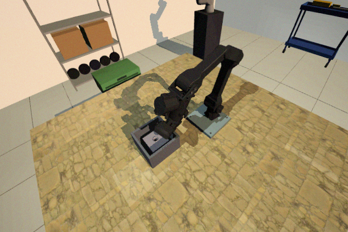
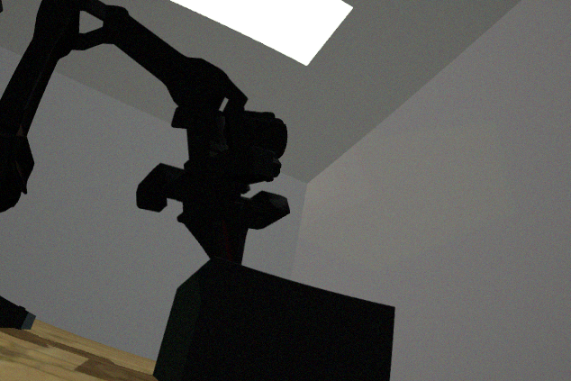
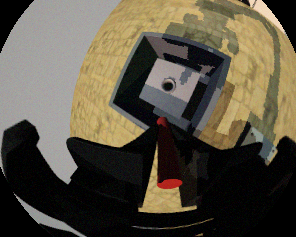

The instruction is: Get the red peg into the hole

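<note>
The red peg is 10 mm behind my gripper tip and 20 mm above it. Also, from my gripper tip: plate (40 mm ahead, 40 mm to the right, 80 mm below); grey box (40 mm ahead, 40 mm to the right, 100 mm below).
</note>
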